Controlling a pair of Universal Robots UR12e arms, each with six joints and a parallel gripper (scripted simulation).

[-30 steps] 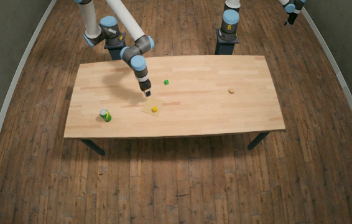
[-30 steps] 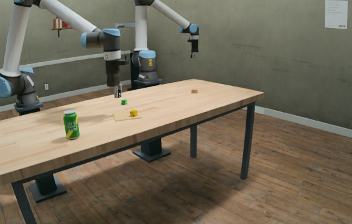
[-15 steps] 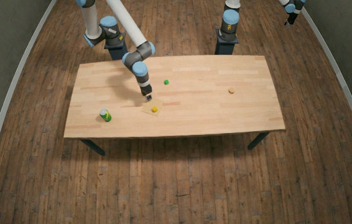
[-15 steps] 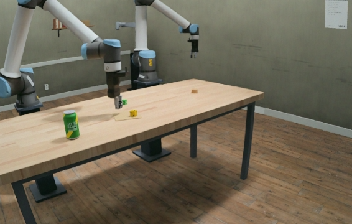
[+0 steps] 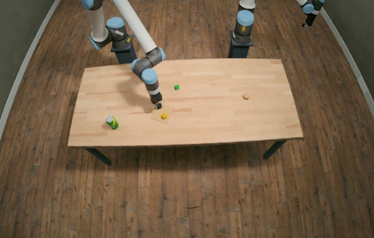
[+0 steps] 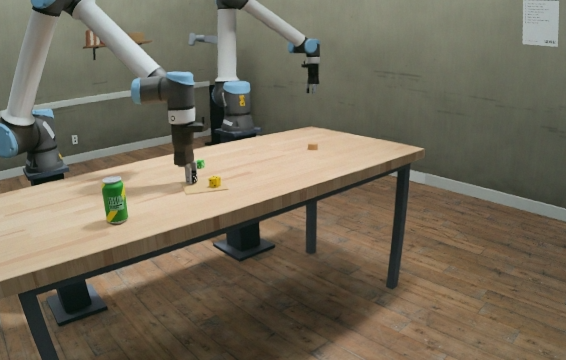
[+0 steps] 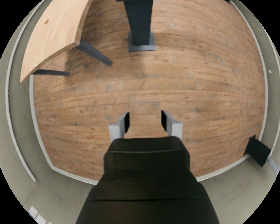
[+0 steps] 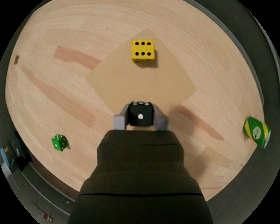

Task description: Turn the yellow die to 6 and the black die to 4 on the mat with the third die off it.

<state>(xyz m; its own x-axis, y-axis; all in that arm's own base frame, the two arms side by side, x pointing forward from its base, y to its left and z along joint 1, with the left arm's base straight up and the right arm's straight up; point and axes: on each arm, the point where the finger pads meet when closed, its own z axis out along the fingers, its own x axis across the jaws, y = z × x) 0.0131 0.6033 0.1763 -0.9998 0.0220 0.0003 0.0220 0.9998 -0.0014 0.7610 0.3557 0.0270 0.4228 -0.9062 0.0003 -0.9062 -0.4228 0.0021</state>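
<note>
Right now the black die is right at my right hand. Also, from my right hand: green die (16 cm behind, 13 cm to the left, 1 cm below); tan mat (4 cm ahead, 2 cm to the left, 2 cm below); yellow die (8 cm ahead, 4 cm to the left, 1 cm below).
</note>
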